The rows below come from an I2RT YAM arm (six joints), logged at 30 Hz.
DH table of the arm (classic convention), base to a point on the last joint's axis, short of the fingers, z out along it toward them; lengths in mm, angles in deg. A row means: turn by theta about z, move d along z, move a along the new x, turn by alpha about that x. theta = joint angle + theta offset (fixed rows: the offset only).
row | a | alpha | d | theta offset
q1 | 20 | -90 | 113.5 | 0
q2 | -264 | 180 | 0 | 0
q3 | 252.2 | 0 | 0 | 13.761
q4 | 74 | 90 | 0 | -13.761
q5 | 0 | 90 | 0 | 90
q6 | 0 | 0 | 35.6 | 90
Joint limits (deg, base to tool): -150..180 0..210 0..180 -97..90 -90..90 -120..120
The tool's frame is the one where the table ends.
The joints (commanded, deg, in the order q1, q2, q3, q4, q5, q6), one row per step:
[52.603 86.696 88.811 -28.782 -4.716 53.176]
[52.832 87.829 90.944 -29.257 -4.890 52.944]
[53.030 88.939 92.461 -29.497 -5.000 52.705]
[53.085 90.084 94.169 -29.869 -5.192 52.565]
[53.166 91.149 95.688 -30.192 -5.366 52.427]
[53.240 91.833 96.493 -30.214 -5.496 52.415]
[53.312 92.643 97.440 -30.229 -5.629 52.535]
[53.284 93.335 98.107 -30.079 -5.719 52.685]
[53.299 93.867 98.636 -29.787 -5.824 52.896]
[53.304 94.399 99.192 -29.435 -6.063 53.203]
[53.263 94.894 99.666 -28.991 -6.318 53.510]
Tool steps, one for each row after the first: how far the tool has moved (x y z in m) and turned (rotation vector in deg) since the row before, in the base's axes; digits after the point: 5 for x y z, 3 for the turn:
[0.00147 0.00441 0.00537 0.355 -0.433 0.488]
[0.00181 0.00453 0.00215 0.050 -0.245 0.401]
[0.00244 0.00401 0.00274 0.138 -0.156 0.289]
[0.00213 0.00388 0.00208 0.086 -0.125 0.297]
[0.00139 0.00278 0.00060 0.107 -0.024 0.196]
[0.00173 0.00323 0.00064 0.187 0.066 0.141]
[0.00208 0.00259 -0.00005 0.192 0.073 -0.011]
[0.00147 0.00224 0.00034 0.355 0.028 0.021]
[0.00147 0.00227 0.00058 0.502 0.097 0.094]
[0.00166 0.00203 0.00047 0.542 0.074 0.065]

